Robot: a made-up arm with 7 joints. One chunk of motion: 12 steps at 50 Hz.
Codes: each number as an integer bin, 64 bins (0 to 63) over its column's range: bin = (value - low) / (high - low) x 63, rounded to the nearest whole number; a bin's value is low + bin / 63 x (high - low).
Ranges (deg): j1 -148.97..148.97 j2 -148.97..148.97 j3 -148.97..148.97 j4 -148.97..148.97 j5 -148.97..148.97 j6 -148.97..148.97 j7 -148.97..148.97
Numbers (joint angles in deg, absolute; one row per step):
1: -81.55 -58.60 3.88 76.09 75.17 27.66 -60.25
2: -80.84 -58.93 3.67 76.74 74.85 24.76 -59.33
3: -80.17 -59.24 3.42 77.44 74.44 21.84 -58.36
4: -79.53 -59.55 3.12 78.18 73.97 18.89 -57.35
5: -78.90 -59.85 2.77 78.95 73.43 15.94 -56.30
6: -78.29 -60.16 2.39 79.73 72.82 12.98 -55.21
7: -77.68 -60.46 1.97 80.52 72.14 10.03 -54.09
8: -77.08 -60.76 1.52 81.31 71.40 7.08 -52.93
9: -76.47 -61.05 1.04 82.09 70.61 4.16 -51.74
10: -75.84 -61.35 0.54 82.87 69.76 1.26 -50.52
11: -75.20 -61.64 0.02 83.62 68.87 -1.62 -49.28
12: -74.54 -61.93 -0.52 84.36 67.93 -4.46 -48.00
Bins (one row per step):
1: 14 19 32 48 47 37 19
2: 14 19 32 48 47 37 19
3: 15 19 32 48 47 36 19
4: 15 19 32 48 47 35 19
5: 15 19 32 48 47 35 20
6: 15 19 32 48 47 34 20
7: 15 19 32 49 47 34 20
8: 15 19 32 49 47 33 20
9: 15 19 32 49 46 32 21
10: 15 19 32 49 46 32 21
11: 16 18 32 49 46 31 21
12: 16 18 31 49 46 31 21

